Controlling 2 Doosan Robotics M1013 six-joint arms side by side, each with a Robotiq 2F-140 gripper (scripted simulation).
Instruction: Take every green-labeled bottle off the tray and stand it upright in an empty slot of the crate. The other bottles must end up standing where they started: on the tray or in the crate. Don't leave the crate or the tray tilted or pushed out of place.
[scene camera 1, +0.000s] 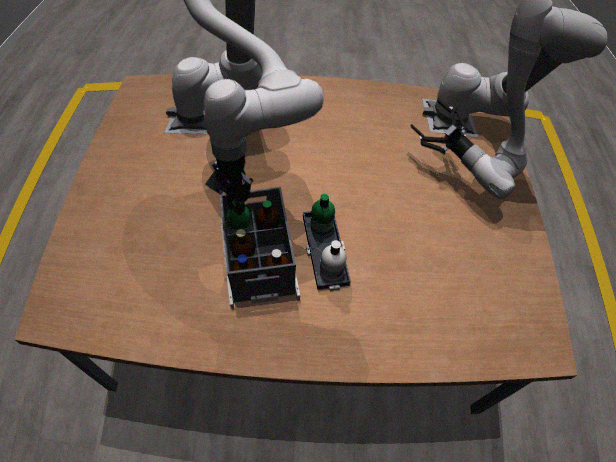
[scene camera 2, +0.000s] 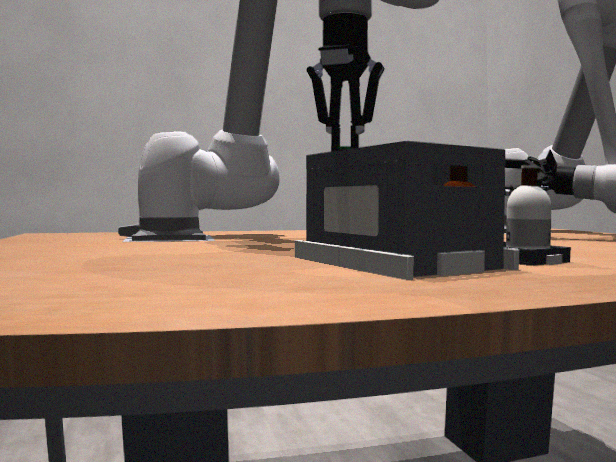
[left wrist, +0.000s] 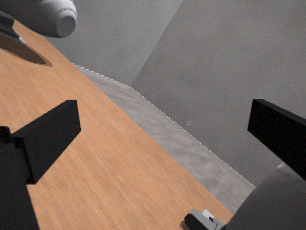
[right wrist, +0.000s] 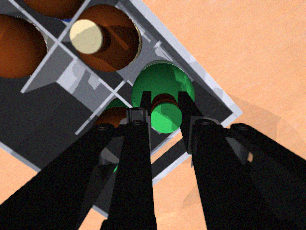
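Note:
My left gripper (scene camera 2: 495, 175) is there for me to see, and you'd find it in the left wrist view as well (left wrist: 164, 115). Then there's my right gripper (scene camera 2: 345, 166), which also shows at (scene camera 1: 237, 209) and at (right wrist: 164, 104). I can see a crate (scene camera 2: 390, 197) too, and that's the same crate at (scene camera 1: 267, 240) and (right wrist: 51, 109), though in the left wrist view the crate is out of frame. There's a tray (scene camera 1: 317, 243) as well, and the left wrist view misses the tray, since it's out of frame there. I can also see a green bottle (right wrist: 164, 79).

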